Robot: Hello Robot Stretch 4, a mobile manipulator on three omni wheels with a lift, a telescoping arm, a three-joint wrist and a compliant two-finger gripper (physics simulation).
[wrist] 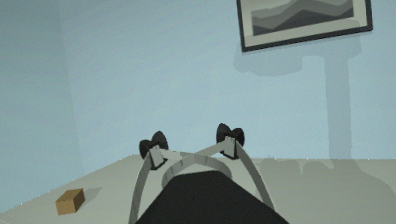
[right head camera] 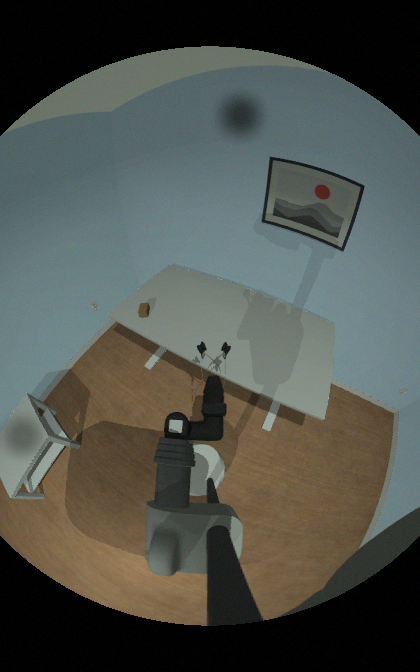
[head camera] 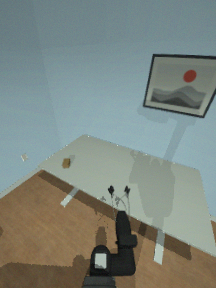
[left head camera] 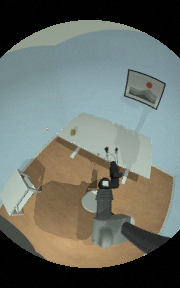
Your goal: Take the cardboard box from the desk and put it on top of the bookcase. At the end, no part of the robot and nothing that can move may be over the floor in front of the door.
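Frame: origin at the robot's base, x ahead, y left, z up, level; centimetres.
Seen in the pictures: gripper, fingertip midpoint: (wrist: 191, 139) (head camera: 118, 186) (left head camera: 110, 146); robot's base, link origin: (left head camera: 93, 200).
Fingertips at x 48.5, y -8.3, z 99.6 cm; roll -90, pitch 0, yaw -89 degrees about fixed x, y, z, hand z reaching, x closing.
Pixels of each thing's middle, then the offset from my fingertips to it. "*": a spot on its surface instead. Level surfaces: height alone.
- small brown cardboard box, body centre: (wrist: 71, 201) (head camera: 66, 163) (left head camera: 72, 131) dz -27.8, dx +45.6, dy +47.0 cm
- pale desk, surface height: dz -30.3 cm
- white table-like piece, surface spot: (left head camera: 15, 192) * dz -57.3, dx -70.8, dy +146.1 cm
- wooden floor, surface height: dz -102.3 cm
The small brown cardboard box (head camera: 66, 163) (left head camera: 73, 132) (right head camera: 144, 310) (wrist: 70, 201) sits near the left end of the pale desk (head camera: 120, 155) (left head camera: 100, 130) (right head camera: 210, 305) (wrist: 115, 175). My gripper (head camera: 119, 190) (left head camera: 111, 149) (right head camera: 214, 349) (wrist: 191, 139) is open, with nothing between its fingertips. In the head views the fingertips show over the desk's front edge, to the right of the box and apart from it. In the wrist view the box is at the lower left, beyond the left finger. The bookcase and the door do not show in these views.
A framed picture (head camera: 182, 85) (left head camera: 144, 89) (right head camera: 313, 203) (wrist: 305, 20) hangs on the wall above the desk. A white table-like piece (left head camera: 15, 192) (right head camera: 17, 445) stands at the left. My round base (right head camera: 212, 467) is on the wooden floor (left head camera: 145, 210) (right head camera: 310, 475) in front of the desk.
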